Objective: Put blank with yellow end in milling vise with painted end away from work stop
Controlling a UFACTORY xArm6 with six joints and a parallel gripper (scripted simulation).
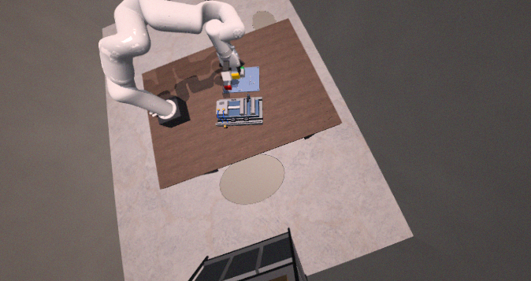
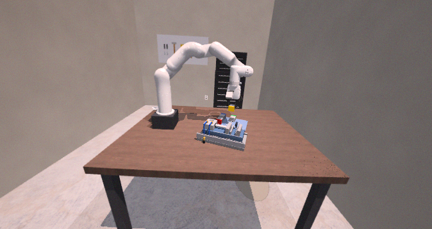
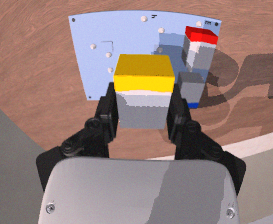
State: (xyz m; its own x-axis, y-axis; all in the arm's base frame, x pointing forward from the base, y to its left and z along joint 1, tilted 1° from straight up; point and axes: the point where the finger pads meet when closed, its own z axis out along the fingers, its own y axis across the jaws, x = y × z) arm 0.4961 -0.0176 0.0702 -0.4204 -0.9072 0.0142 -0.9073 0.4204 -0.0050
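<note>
My gripper is now 160 mm to the left of the dark rod and 80 mm above it. Round my hand: yellow-ended blank (20 mm below); then red-ended blank (80 mm behind, 40 mm to the left, 150 mm below); then green-ended blank (40 mm ahead, 80 mm to the left, 150 mm below).
</note>
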